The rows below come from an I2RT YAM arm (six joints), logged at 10 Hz.
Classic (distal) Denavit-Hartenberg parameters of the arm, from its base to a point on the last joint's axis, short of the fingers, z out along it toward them. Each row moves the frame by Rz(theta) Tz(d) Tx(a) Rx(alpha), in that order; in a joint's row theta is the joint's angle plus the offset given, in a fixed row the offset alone. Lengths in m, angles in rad.
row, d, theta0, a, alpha
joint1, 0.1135, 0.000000, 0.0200, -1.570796
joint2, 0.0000, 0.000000, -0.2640, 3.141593
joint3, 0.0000, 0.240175, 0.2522, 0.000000
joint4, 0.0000, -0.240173, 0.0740, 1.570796
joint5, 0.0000, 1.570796, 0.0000, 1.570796
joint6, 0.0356, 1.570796, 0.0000, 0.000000
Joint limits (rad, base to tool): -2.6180..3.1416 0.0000..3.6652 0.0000..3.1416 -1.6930..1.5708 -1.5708..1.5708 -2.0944..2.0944
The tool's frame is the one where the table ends.
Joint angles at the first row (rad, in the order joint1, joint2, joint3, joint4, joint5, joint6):
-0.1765 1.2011 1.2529 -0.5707 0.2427 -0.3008
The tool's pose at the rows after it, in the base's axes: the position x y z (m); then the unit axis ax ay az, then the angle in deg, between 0 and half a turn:
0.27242 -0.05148 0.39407 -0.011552 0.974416 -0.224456 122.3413
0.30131 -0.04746 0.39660 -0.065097 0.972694 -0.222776 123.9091
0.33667 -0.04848 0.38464 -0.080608 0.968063 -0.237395 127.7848
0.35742 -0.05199 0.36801 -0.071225 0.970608 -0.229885 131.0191
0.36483 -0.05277 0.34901 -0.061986 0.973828 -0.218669 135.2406
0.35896 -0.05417 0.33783 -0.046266 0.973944 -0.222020 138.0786
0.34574 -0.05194 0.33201 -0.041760 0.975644 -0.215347 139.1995
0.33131 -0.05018 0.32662 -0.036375 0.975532 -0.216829 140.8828
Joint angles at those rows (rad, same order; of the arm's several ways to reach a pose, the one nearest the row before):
-0.1627 1.2683 1.3481 -0.5645 0.1888 -0.3006
-0.1366 1.3787 1.4494 -0.5799 0.1687 -0.3694
-0.1212 1.5121 1.5353 -0.5859 0.2100 -0.4035
-0.1227 1.5951 1.5707 -0.5981 0.2223 -0.3836
-0.1212 1.6351 1.5632 -0.6304 0.2346 -0.3575
-0.1242 1.6231 1.5204 -0.6473 0.2638 -0.3344
-0.1227 1.5771 1.4575 -0.6550 0.2623 -0.3191
-0.1212 1.5295 1.3977 -0.6718 0.2775 -0.3083

